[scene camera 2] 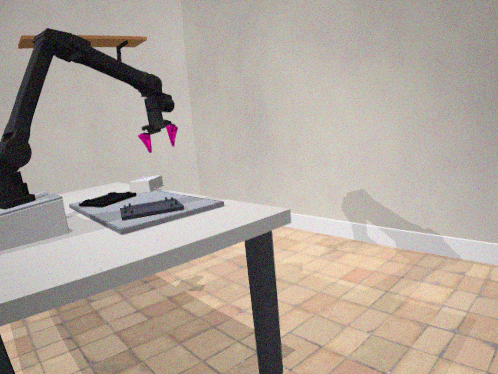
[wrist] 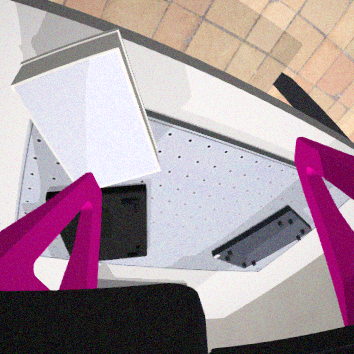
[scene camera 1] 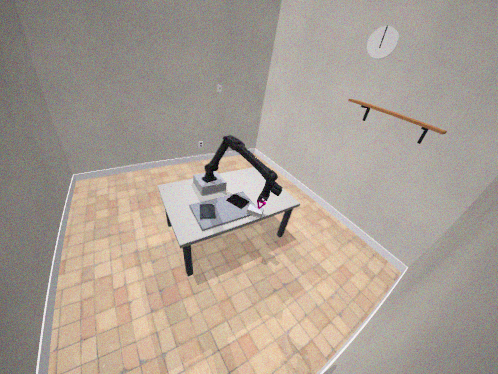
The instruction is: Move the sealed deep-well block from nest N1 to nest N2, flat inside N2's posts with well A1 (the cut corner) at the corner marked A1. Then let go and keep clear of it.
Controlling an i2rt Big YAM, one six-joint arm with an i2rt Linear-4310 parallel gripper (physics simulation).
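Places are measured from the arm's base along level axes (x right, y down, z ahead), in centimetres.
Where they show: gripper, between the fingertips: (scene camera 2: 161,149) (wrist: 193,165) (scene camera 1: 260,205); arm's base, origin of its link: (scene camera 2: 15,204) (scene camera 1: 209,179).
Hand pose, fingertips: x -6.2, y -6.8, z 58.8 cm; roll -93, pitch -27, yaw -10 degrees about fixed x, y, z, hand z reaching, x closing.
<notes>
Things, the pixels of their top centre, and the offset from my fingertips. Level surfaces: height alone.
- white box-shaped block, centre of its top: (wrist: 94,133) (scene camera 2: 145,178) (scene camera 1: 255,208) dx -4.1, dy +10.0, dz -6.4 cm
- black nest, centre of its top: (wrist: 103,235) (scene camera 2: 107,196) (scene camera 1: 238,199) dx -1.4, dy +12.4, dz -25.4 cm
- dark grey nest, centre of its top: (wrist: 266,247) (scene camera 2: 149,202) (scene camera 1: 207,209) dx +27.9, dy +12.0, dz -29.4 cm
- perforated grey board, centre of its top: (wrist: 200,223) (scene camera 2: 134,203) (scene camera 1: 225,208) dx +13.3, dy +14.1, dz -24.6 cm
- white table, height of its surface: dy +15.4 cm
A white box-shaped block (scene camera 1: 254,209) (scene camera 2: 145,184) (wrist: 95,115) with a pale flat top stands at the end of the perforated board, beside the black nest (scene camera 1: 237,200) (scene camera 2: 107,199) (wrist: 125,225). A dark grey nest (scene camera 1: 207,211) (scene camera 2: 152,209) (wrist: 265,237) with small posts lies on the board apart from it, with no block in it. The nest labels, the A1 mark and the block's cut corner cannot be made out. My gripper (scene camera 1: 261,204) (scene camera 2: 162,148) (wrist: 193,165) is open and empty, its magenta fingers well above the block and the board. The left finger hides part of the black nest in the wrist view.
The perforated grey board (scene camera 1: 225,216) (scene camera 2: 200,203) (wrist: 185,215) lies on the white table (scene camera 1: 175,192) (scene camera 2: 225,220). The arm's grey base block (scene camera 1: 210,186) (scene camera 2: 30,222) stands at the table's back. The table's edge runs close past the block in the wrist view.
</notes>
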